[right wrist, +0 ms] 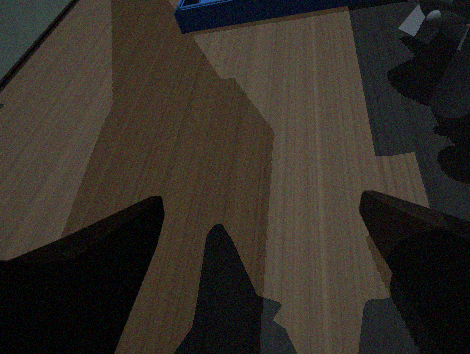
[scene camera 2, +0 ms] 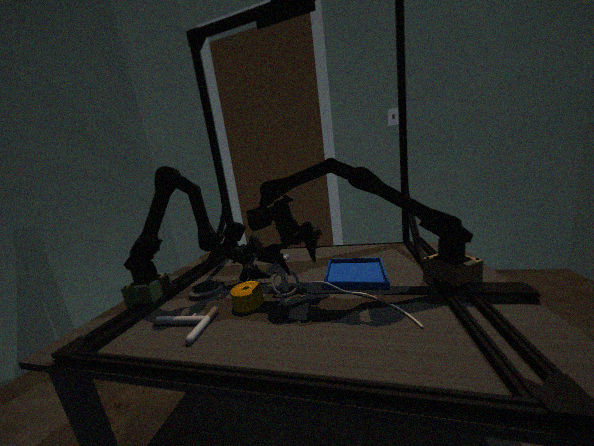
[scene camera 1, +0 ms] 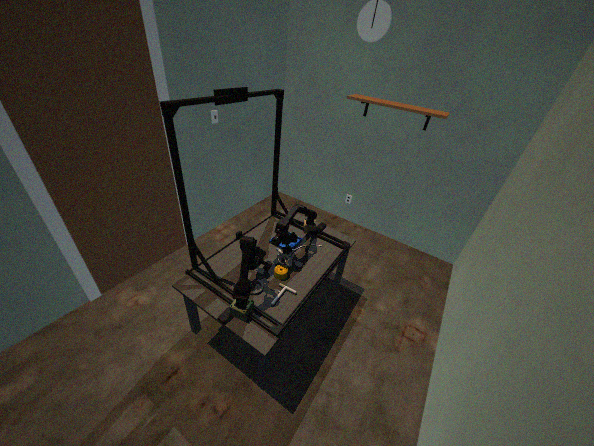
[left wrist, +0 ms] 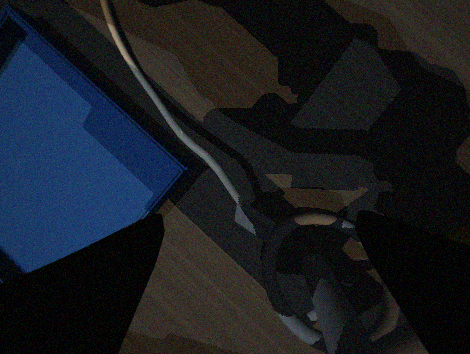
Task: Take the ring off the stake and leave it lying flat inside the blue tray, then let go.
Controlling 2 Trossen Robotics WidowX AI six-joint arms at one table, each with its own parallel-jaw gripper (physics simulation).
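Places are measured from the left arm's base along level axes (x ahead, y left, z up), in metres.
Pixels of known places: left gripper, fingertip midpoint: [scene camera 2: 302, 268] [left wrist: 259, 221]; right gripper, fingertip midpoint: [right wrist: 260, 203]; left arm's base, link origin: [scene camera 2: 451, 258] [scene camera 1: 310, 222]; right arm's base, link origin: [scene camera 2: 146, 280] [scene camera 1: 241, 303].
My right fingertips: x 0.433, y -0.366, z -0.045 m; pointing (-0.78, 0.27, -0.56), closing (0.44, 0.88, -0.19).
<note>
Ahead of a thing's pixels: the offset from my right fingertips to its top centre. "*": to the spot under its first point.
The grey ring {* 0.036 m back, 0.159 m left, 0.009 m down} [scene camera 2: 297, 286] [left wrist: 315, 219] is around the stake {* 0.014 m back, 0.132 m left, 0.041 m up} [left wrist: 327, 310] at mid-table; it looks tilted in scene camera 2, and deep shadow hides how it rests. The blue tray {0.246 m back, 0.167 m left, 0.004 m down} [scene camera 2: 356, 286] [left wrist: 55, 150] [right wrist: 270, 17] stands right of them in scene camera 2, with no ring in it. My left gripper [scene camera 2: 301, 261] [left wrist: 259, 221] is open and empty above the table between tray and ring, with the ring beyond its right fingertip in its wrist view. My right gripper [right wrist: 260, 203] is open and empty, low on the ring's far-left side in scene camera 2; bare wood shows between its fingers.
A yellow round block {0.116 m ahead, 0.134 m left, 0.023 m up} [scene camera 1: 281, 272] [scene camera 2: 247, 298] stands near the ring. A pale T-shaped piece {0.307 m ahead, 0.142 m left, 0.007 m down} [scene camera 1: 285, 291] [scene camera 2: 200, 327] lies in front of it. A thin pale cord [scene camera 2: 370, 296] [left wrist: 165, 115] runs past the tray. A dark grey ring-shaped item {0.237 m ahead, 0.033 m right, 0.012 m down} [scene camera 2: 200, 296] lies at the left.
</note>
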